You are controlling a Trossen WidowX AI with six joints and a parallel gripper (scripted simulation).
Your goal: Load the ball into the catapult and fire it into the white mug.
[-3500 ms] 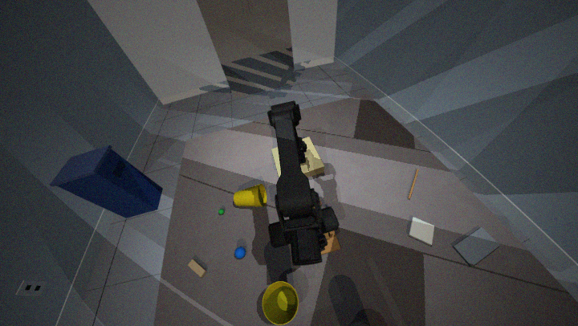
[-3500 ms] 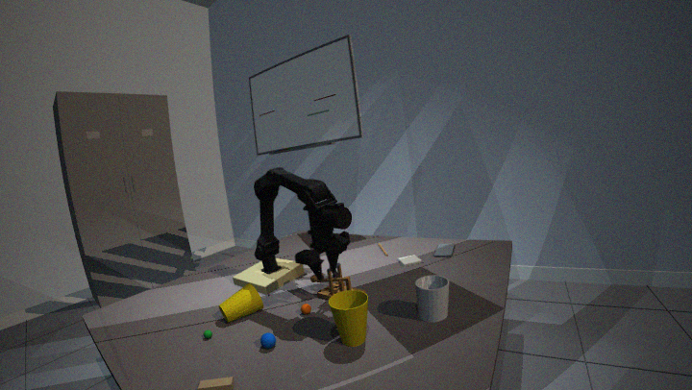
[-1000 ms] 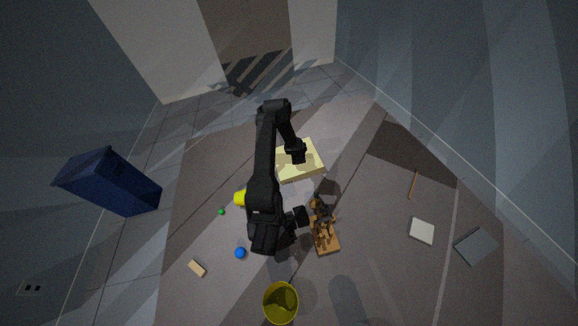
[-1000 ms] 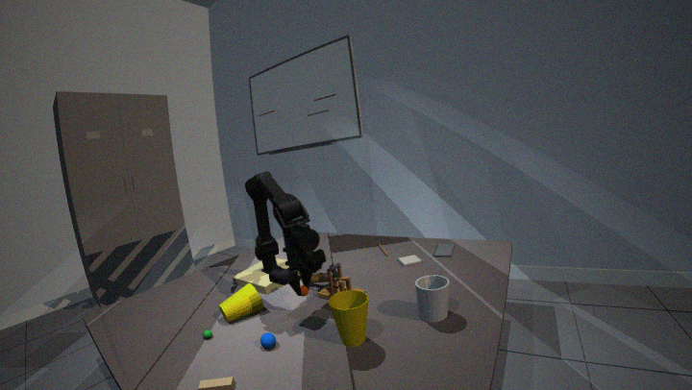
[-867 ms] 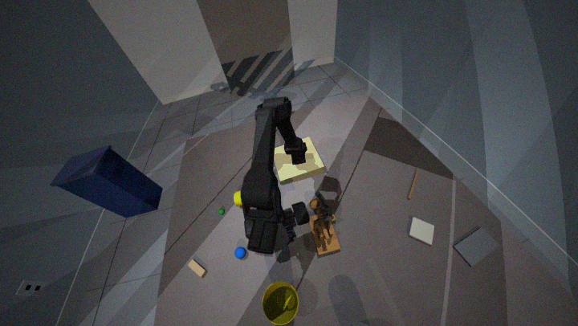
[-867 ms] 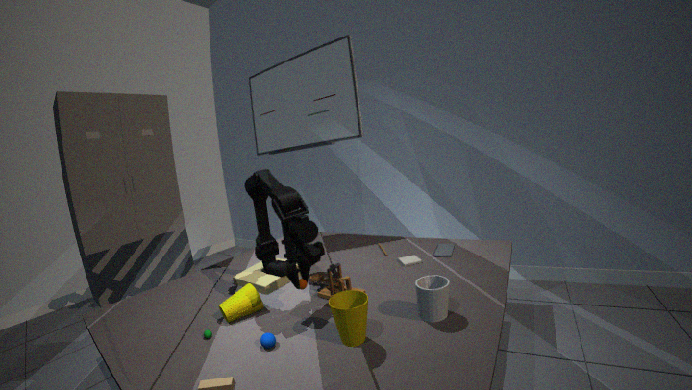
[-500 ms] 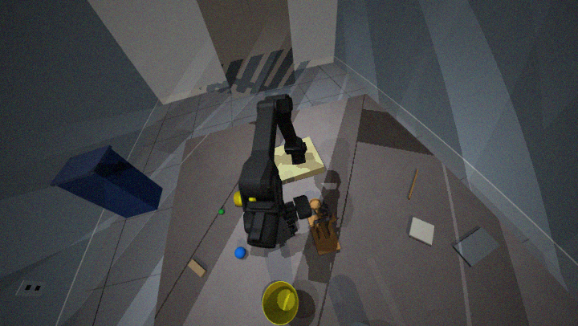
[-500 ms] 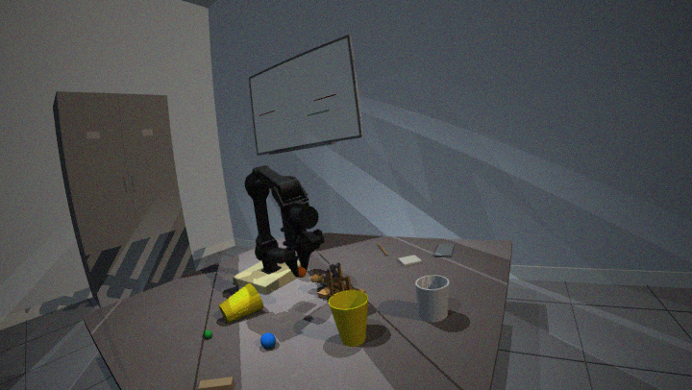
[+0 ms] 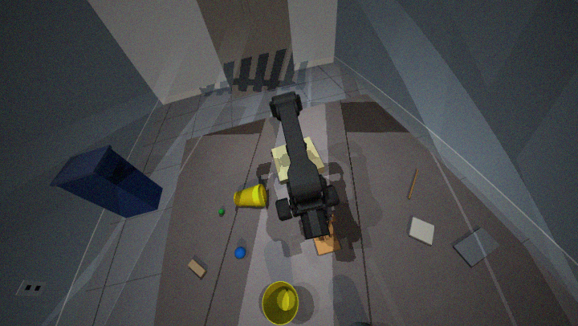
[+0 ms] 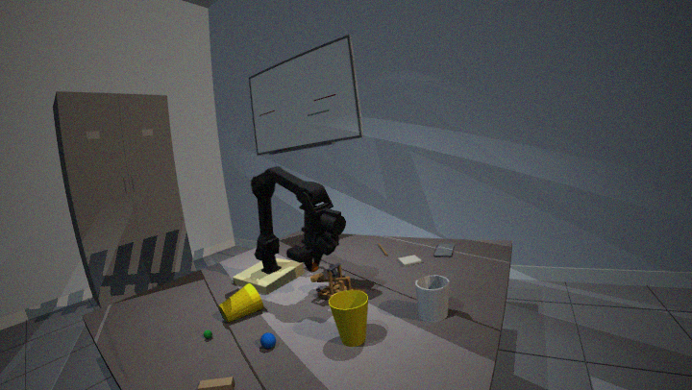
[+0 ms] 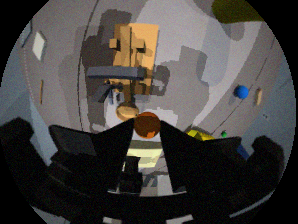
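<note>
The wooden catapult is 20 mm ahead of my gripper tip, 60 mm to the left of it and 50 mm below it. The rest, counted from my gripper tip: green ball 60 mm behind, 370 mm to the right, 90 mm below; then blue ball 110 mm ahead, 260 mm to the right, 90 mm below; then orange ball 10 mm above.
</note>
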